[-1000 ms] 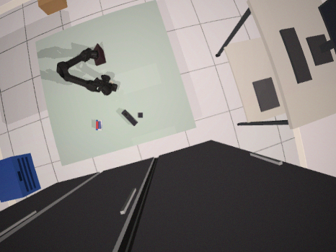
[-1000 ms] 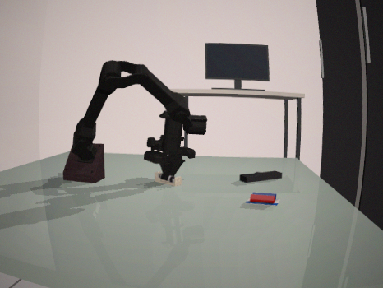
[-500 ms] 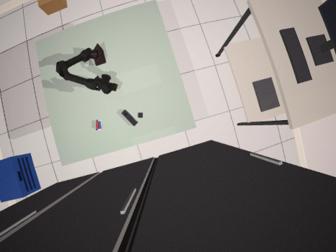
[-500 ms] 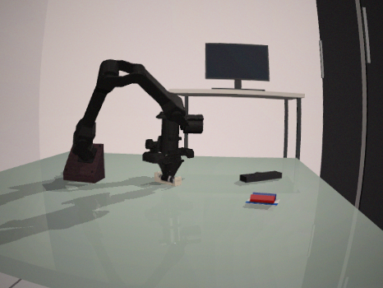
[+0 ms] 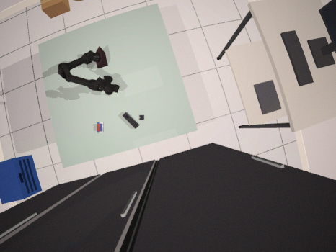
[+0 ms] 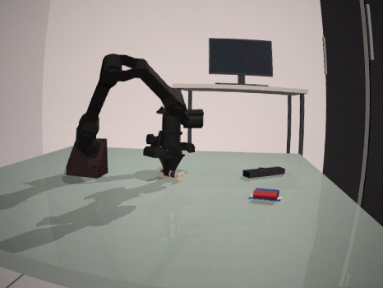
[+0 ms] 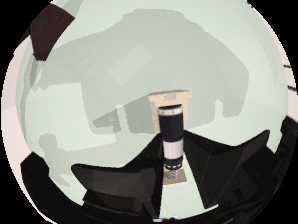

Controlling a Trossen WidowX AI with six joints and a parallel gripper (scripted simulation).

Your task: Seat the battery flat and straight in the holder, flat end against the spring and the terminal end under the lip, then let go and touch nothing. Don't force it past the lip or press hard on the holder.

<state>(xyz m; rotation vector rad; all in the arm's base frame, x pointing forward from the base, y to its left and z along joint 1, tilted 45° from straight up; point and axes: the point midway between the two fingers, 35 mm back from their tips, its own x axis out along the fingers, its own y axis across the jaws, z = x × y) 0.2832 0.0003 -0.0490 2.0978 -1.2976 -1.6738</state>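
Right now my gripper tip is 10 mm below the battery. The rest, counted from my gripper tip: black bar 320 mm ahead, 100 mm to the left, 10 mm above.
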